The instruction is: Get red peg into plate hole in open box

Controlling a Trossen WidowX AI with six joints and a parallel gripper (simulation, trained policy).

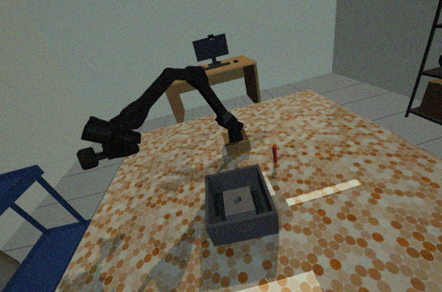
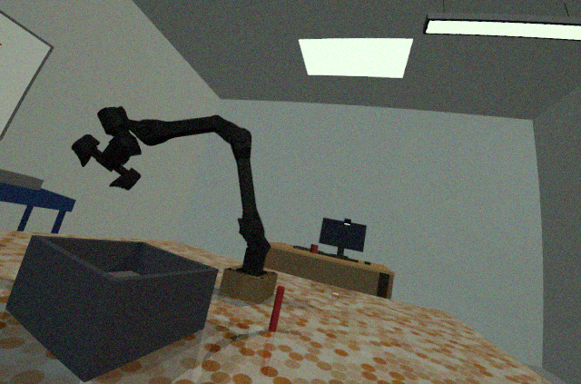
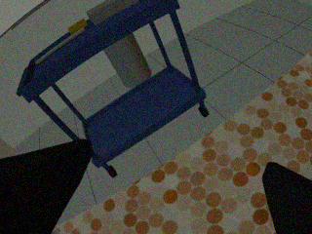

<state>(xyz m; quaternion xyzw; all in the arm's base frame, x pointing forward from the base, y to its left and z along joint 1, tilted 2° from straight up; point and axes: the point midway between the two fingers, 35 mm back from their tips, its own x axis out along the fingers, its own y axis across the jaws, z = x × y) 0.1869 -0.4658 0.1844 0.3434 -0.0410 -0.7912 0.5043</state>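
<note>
Right now the red peg is 630 mm to the left of my gripper tip, 170 mm below it and 30 mm behind it. Also, from my gripper tip: grey plate (450 mm to the left, 170 mm below, 160 mm ahead); then dark box (450 mm to the left, 180 mm below, 160 mm ahead).
</note>
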